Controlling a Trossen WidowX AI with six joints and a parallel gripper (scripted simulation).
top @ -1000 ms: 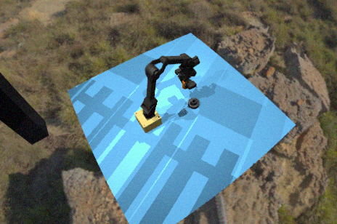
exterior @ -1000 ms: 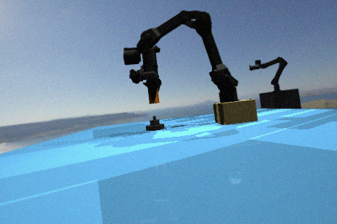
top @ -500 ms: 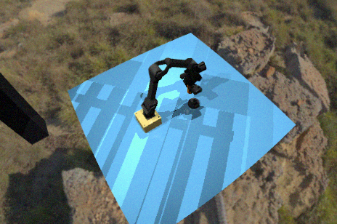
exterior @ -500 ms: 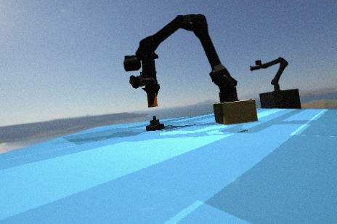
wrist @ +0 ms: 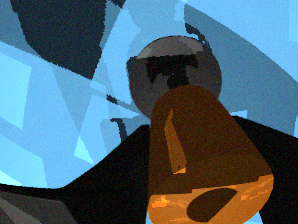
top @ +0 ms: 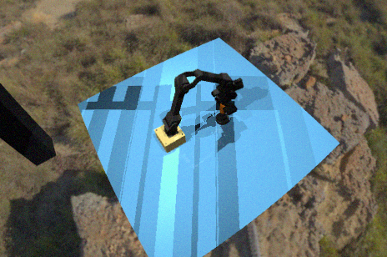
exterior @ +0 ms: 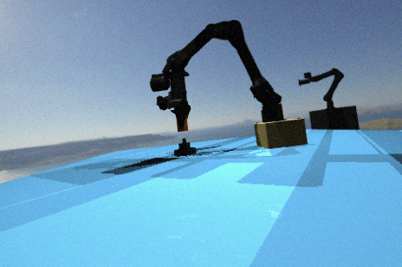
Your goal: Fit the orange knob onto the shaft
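My gripper tip is 70 mm above the pedestal. From my gripper tip the other things lie so: orange knob: 20 mm above.
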